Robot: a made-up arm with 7 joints.
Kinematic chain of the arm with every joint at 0, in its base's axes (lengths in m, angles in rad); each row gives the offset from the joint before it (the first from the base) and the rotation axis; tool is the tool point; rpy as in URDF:
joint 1: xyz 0 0 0.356 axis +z
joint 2: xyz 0 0 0 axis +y
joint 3: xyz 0 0 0.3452 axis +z
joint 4: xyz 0.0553 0 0 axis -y
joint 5: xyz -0.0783 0 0.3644 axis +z
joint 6: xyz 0 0 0 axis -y
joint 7: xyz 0.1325 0 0 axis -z
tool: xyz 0 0 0 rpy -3.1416 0 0
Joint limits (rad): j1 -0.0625..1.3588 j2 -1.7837..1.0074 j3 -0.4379..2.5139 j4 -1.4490..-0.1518 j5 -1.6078..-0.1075 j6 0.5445..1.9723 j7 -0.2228..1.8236
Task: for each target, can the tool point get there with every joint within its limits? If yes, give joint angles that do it. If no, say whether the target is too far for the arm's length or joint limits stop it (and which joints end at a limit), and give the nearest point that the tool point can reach.
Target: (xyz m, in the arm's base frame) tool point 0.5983 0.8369 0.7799
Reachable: no: too far | nearest point 0.4592 0.6424 0.6831 | short by 0.258 m
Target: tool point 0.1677 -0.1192 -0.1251
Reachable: no: joint limits stop it (at a limit: joint 1, joint 2, joint 4, joint 5, joint 6) | nearest point 0.5553 -0.1387 0.1458 | short by 0.473 m
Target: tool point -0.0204 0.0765 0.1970
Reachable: no: joint limits stop it (at a limit: joint 1, joint 2, joint 3, joint 4, joint 5, joint 6) | nearest point -0.2542 0.3137 -0.1010 | short by 0.447 m
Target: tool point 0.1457 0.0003 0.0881
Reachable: no: joint limits stop it (at a limit: joint 2, joint 4, joint 5, joint 6) | nearest point 0.5689 0.0012 0.1364 | short by 0.426 m
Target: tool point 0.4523 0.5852 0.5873
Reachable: yes | joints 1.0451 0.6690 -0.0806 -1.0278 -1.1624 1.0309 0.0407
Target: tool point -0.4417 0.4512 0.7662
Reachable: yes | joints 0.0569 -0.4541 1.9797 -1.2990 -1.3024 1.4788 0.9451
